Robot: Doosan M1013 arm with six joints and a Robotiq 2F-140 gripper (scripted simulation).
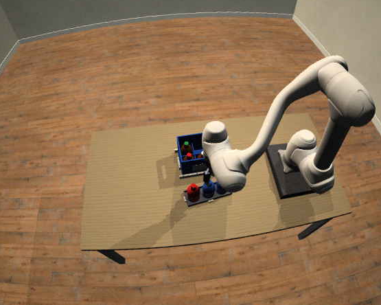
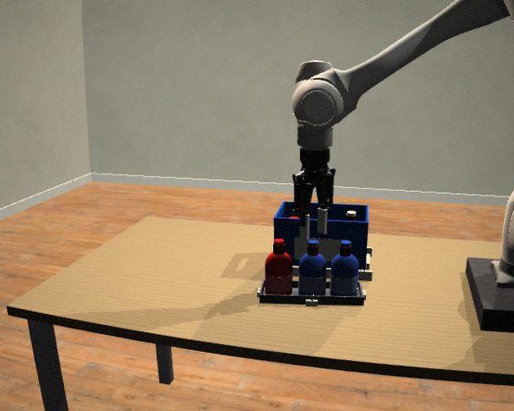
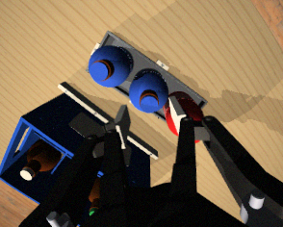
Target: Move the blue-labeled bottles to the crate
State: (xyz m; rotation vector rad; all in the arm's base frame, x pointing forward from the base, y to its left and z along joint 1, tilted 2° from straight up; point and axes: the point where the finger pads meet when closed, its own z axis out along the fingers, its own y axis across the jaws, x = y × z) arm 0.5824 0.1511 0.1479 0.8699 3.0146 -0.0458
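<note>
Now: the red-labeled bottle 12 cm below my hand, 9 cm ahead of it and 2 cm to the left of it. The rest, counted from my hand: dark tray 19 cm below; blue crate 23 cm to the right, 12 cm below, 2 cm ahead.
</note>
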